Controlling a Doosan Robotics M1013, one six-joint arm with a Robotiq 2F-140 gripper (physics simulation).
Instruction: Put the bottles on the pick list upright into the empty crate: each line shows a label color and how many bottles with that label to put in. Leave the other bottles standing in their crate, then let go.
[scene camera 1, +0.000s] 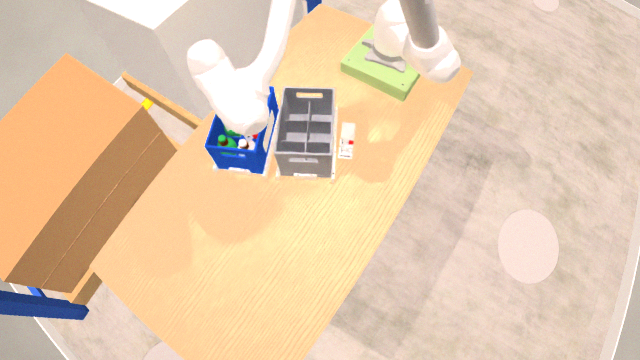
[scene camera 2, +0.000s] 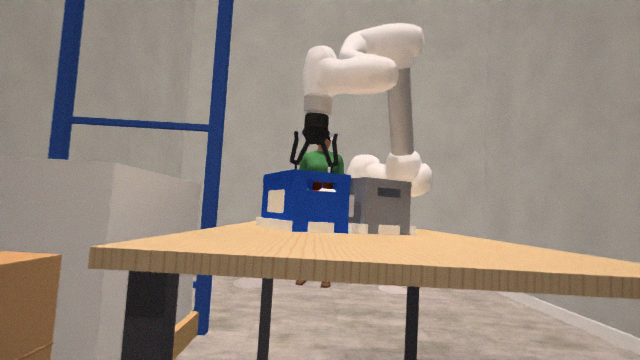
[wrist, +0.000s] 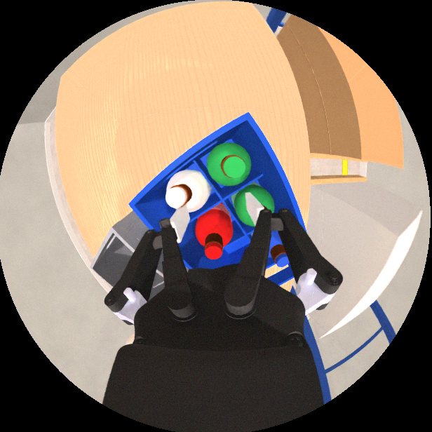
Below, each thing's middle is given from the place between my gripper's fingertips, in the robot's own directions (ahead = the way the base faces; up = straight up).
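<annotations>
There's a white bottle (wrist: 187, 186), and my gripper is 50 mm above it, 30 mm short of it and 40 mm to the right of it. There's a red bottle (wrist: 213, 229) as well, and that one is 50 mm below my hand, 60 mm behind it and 20 mm to the left of it.
</annotations>
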